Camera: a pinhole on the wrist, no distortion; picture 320 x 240 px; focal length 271.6 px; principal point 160.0 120.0 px. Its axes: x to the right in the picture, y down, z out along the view. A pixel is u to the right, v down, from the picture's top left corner.
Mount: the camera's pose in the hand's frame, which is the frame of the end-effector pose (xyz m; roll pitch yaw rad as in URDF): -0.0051 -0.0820 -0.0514 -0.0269 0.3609 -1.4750
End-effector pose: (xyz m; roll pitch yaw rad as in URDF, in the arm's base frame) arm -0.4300 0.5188 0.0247 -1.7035 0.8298 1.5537
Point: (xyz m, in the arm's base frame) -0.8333 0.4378 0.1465
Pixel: 38 17
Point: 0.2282 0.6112 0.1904
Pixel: behind the camera
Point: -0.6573 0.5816 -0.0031
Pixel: 34 186
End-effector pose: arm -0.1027 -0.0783 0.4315 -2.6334 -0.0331 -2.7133
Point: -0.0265 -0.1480 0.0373
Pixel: outside the picture
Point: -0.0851 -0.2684 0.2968
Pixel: 76 181
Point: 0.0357 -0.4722 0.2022
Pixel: 160 123
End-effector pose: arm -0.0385 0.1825 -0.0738 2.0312 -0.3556 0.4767
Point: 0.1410 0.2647 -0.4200
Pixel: 307 150
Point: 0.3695 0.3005 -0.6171
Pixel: 308 190
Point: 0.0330 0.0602 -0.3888
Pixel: 156 22
